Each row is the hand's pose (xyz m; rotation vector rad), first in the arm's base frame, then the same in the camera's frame.
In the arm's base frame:
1: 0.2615 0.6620 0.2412 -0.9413 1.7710 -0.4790
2: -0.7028 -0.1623 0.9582 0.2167 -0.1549 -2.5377
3: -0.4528 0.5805 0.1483 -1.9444 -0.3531 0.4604
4: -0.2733 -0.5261 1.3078 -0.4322 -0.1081 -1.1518
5: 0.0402 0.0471 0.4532 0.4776 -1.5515 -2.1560
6: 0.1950 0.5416 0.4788 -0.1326 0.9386 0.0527
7: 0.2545 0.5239 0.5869 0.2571 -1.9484 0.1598
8: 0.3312 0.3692 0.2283 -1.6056 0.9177 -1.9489
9: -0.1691 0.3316 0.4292 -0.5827 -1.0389 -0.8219
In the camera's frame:
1: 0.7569 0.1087 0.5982 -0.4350 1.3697 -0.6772
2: -0.5693 -0.4914 0.5310 1.0321 -0.2215 -2.6456
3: 0.2100 0.2204 0.1357 -1.9147 -0.4989 -0.2748
4: -0.4742 -0.9781 0.9704 0.0270 -0.4753 -1.4762
5: 0.3519 -0.4428 0.5365 -1.0198 1.6988 2.3088
6: 0.5509 -0.0078 0.7374 0.0968 0.3736 -0.1249
7: 0.5371 -0.0482 0.8545 0.0821 -2.5433 -0.0740
8: 0.7696 -0.1903 0.5645 -0.8116 0.9985 -2.2544
9: 0.2439 -0.1131 0.4658 -0.3485 -1.4269 -1.3028

